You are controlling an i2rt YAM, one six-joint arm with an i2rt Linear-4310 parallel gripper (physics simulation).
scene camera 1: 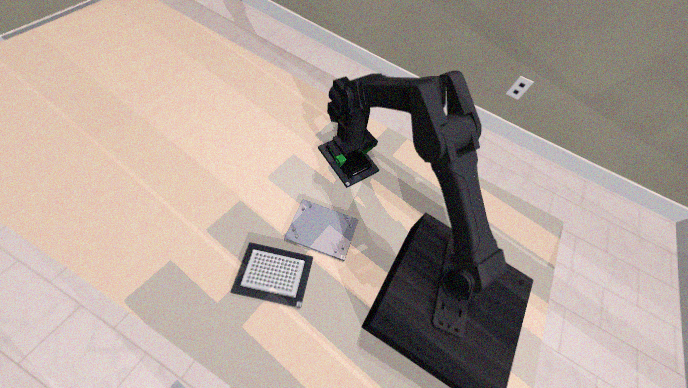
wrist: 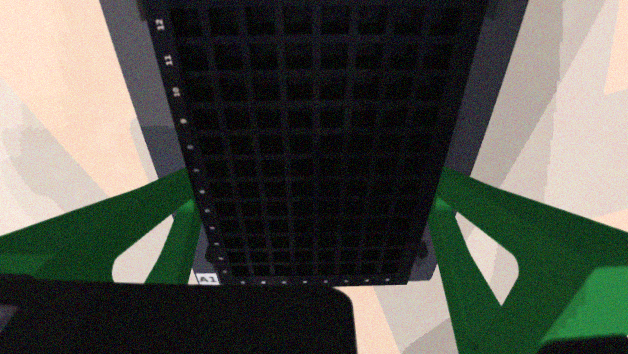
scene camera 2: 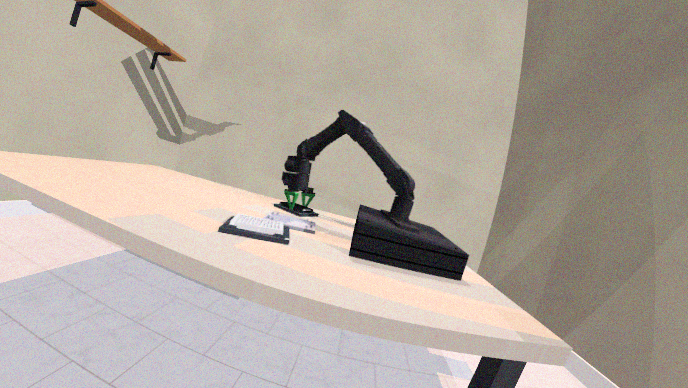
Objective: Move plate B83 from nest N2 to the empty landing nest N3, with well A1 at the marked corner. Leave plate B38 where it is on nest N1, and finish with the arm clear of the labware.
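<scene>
A black 96-well plate [scene camera 1: 357, 166] [wrist: 320, 125] sits level in a dark nest [scene camera 1: 336, 169] [wrist: 150, 100] at the back; an A1 tag shows at the nest's near left corner in the wrist view. My gripper [scene camera 1: 354, 154] [scene camera 2: 298, 206] [wrist: 314, 177] is shut on this plate, its green fingers against the two long sides. A bare light grey nest [scene camera 1: 320, 230] [scene camera 2: 300, 223] with small corner pins lies in the middle. A white plate [scene camera 1: 273, 272] [scene camera 2: 257, 223] sits in another dark nest [scene camera 1: 270, 298] beside it. No plate name is readable.
The arm's black base block [scene camera 1: 400, 320] [scene camera 2: 400, 247] stands right of the nests in the scene views. The arm reaches over from it to the back nest. The bare nest lies between the two plates. A wooden wall shelf [scene camera 2: 130, 27] hangs high at the upper left.
</scene>
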